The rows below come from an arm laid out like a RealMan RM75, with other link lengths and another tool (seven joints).
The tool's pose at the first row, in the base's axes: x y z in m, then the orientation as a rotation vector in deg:
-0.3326 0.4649 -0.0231 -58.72 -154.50 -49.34
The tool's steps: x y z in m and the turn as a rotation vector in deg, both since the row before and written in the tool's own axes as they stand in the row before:
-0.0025 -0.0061 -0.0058 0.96 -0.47 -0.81
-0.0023 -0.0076 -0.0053 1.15 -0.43 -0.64
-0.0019 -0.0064 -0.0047 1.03 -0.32 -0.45
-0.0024 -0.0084 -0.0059 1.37 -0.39 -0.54
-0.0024 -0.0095 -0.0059 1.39 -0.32 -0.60
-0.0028 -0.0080 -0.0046 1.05 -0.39 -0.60
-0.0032 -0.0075 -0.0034 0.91 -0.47 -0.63
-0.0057 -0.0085 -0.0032 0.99 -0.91 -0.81
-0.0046 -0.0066 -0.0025 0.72 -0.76 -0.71
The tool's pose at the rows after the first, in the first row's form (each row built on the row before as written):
-0.3351 0.4566 -0.0219 -57.83 -155.63 -47.96
-0.3385 0.4477 -0.0216 -57.08 -156.61 -46.28
-0.3414 0.4401 -0.0210 -56.52 -157.33 -44.77
-0.3451 0.4303 -0.0202 -55.81 -158.19 -42.75
-0.3494 0.4197 -0.0196 -54.97 -159.01 -40.72
-0.3522 0.4105 -0.0194 -54.22 -159.84 -39.16
-0.3543 0.4019 -0.0200 -53.50 -160.73 -37.78
-0.3549 0.3913 -0.0216 -52.77 -162.11 -36.17
-0.3551 0.3829 -0.0227 -52.12 -163.26 -34.97

